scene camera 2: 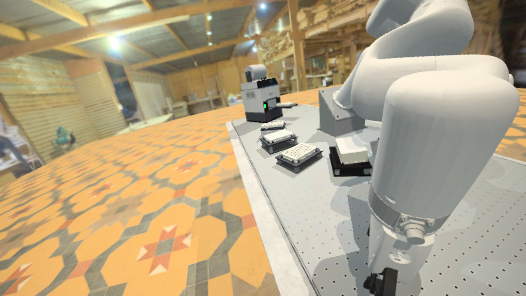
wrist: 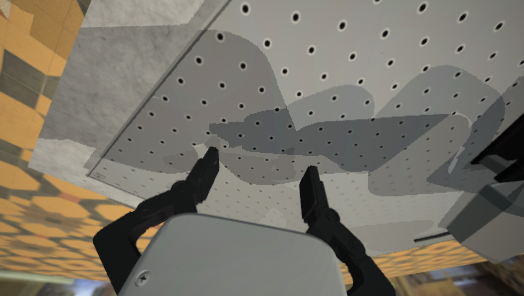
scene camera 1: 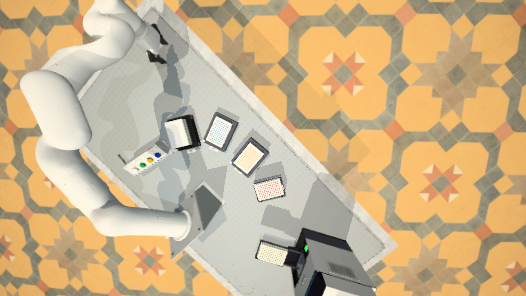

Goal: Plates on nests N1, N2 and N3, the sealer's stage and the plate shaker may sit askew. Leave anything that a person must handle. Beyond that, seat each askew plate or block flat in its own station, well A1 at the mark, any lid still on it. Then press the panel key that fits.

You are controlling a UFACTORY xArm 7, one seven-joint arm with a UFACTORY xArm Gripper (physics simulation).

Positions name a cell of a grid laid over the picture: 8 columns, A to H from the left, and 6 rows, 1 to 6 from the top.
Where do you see a dark instrument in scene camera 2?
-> E3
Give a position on a dark instrument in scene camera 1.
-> At E6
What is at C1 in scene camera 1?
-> My gripper.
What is my gripper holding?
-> Nothing.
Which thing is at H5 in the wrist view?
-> A button box.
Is my gripper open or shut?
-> Open.
